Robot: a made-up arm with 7 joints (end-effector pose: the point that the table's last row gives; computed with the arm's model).
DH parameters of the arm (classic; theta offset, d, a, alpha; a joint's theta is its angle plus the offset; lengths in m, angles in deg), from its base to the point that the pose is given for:
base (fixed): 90 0.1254 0 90
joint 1: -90 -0.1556 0.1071 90
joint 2: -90 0.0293 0.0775 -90
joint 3: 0 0.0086 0.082 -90
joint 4: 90 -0.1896 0.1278 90
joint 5: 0 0.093 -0.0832 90
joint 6: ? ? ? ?
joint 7: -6.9 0 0.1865 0
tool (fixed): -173.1 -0.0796 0 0
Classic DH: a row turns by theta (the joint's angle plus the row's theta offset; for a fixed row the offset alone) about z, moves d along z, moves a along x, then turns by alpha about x.
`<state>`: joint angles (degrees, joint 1 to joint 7).
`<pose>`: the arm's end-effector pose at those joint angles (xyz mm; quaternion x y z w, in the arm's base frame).
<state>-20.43 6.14 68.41 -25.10 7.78 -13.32 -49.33</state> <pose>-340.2 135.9 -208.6 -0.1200 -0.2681 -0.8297 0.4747</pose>
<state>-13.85 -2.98 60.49 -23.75 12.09 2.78 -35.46</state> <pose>-443.9 125.5 -190.5 -0.2453 -0.2702 -0.7002 0.6136</pose>
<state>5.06 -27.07 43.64 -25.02 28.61 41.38 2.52</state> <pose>-639.8 -79.2 -9.0 -0.4423 -0.1943 -0.1522 0.8623</pose>
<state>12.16 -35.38 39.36 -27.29 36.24 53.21 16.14</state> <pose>-628.6 -197.3 68.5 -0.4624 -0.1722 0.0766 0.8664</pose>
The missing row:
joint 6: 90 -0.0398 0.0405 90
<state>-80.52 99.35 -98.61 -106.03 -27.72 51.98 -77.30</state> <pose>-39.2 -265.2 260.1 0.2360 0.5264 0.6331 0.5161</pose>
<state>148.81 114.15 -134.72 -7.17 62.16 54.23 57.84</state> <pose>-390.4 -245.4 3.5 -0.8388 -0.3201 -0.0212 0.4400</pose>
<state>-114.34 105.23 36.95 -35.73 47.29 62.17 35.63</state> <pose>73.1 -362.8 609.5 0.3647 0.8067 -0.2847 0.3677</pose>
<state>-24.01 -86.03 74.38 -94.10 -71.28 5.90 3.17</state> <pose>-489.7 126.5 60.7 -0.2350 -0.0807 0.0807 0.9653</pose>
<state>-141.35 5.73 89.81 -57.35 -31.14 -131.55 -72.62</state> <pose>-250.2 -301.8 -27.7 -0.3533 -0.4894 -0.7628 0.2321</pose>
